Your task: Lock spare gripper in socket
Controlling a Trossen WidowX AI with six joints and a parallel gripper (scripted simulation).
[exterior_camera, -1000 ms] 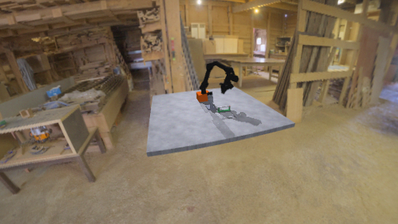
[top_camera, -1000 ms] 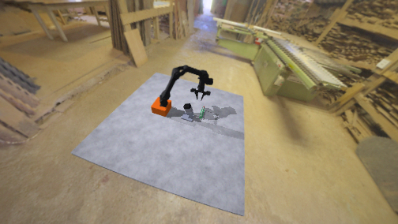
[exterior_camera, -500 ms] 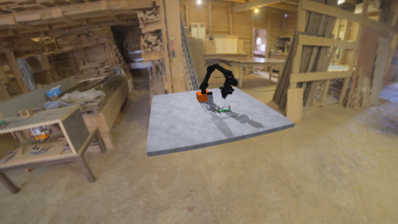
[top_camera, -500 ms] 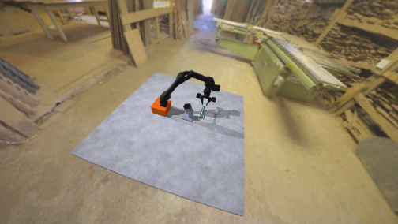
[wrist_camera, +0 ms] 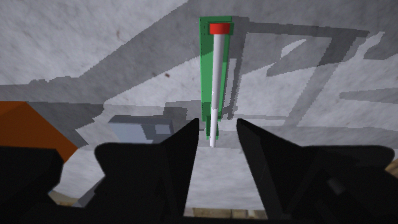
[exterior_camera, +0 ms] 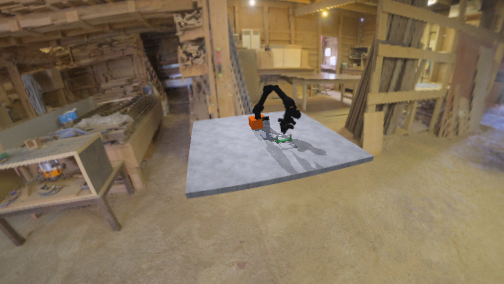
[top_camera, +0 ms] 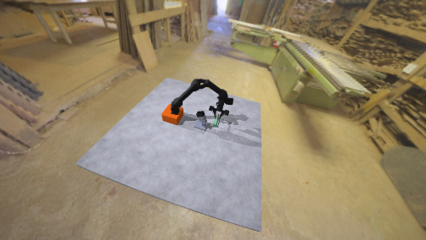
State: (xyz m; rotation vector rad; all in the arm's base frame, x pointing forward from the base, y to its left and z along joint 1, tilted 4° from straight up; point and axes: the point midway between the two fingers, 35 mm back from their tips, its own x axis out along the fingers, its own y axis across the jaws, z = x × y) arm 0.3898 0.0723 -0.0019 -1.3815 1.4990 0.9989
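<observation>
Now: gripper tip 4 cm above the green strip and 1 cm to the right of it. Also, from my gripper tip: grey mount (12 cm behind, 8 cm to the right, 2 cm below); spare gripper (13 cm behind, 9 cm to the right, 6 cm above).
</observation>
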